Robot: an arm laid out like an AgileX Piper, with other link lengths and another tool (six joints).
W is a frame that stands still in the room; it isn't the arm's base.
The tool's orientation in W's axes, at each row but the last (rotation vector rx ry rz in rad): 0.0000, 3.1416, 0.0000; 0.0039, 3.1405, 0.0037; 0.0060, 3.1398, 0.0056; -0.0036, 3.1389, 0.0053; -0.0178, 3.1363, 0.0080; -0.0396, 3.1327, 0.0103; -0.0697, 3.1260, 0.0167; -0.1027, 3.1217, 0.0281; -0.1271, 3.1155, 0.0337; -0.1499, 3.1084, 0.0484; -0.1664, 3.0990, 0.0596; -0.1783, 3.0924, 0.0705
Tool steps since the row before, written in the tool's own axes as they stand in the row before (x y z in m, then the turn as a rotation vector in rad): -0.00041, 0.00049, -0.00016, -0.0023, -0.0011, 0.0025; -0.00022, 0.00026, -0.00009, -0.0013, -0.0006, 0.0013; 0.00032, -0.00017, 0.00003, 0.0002, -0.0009, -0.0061; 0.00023, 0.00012, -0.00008, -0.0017, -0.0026, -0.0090; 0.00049, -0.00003, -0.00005, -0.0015, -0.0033, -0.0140; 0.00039, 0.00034, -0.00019, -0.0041, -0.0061, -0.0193; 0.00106, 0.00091, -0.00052, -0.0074, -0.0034, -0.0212; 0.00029, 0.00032, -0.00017, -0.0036, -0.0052, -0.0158; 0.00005, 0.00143, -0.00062, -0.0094, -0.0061, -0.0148; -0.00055, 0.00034, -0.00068, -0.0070, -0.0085, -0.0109; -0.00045, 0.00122, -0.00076, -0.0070, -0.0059, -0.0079; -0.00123, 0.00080, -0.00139, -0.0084, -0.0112, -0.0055
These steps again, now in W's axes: 0.00041, 0.00049, 0.00016, 0.0023, -0.0011, -0.0025; 0.00022, 0.00026, 0.00009, 0.0013, -0.0006, -0.0013; -0.00032, -0.00017, -0.00003, -0.0002, -0.0009, 0.0061; -0.00023, 0.00012, 0.00008, 0.0017, -0.0026, 0.0090; -0.00049, -0.00004, 0.00005, 0.0015, -0.0034, 0.0140; -0.00040, 0.00033, 0.00019, 0.0041, -0.0061, 0.0193; -0.00111, 0.00086, 0.00051, 0.0072, -0.0033, 0.0213; -0.00031, 0.00030, 0.00017, 0.0037, -0.0052, 0.0158; -0.00018, 0.00141, 0.00065, 0.0095, -0.0056, 0.0149; 0.00050, 0.00037, 0.00071, 0.0075, -0.0081, 0.0109; 0.00029, 0.00123, 0.00082, 0.0073, -0.0054, 0.0080; 0.00107, 0.00087, 0.00148, 0.0094, -0.0104, 0.0054
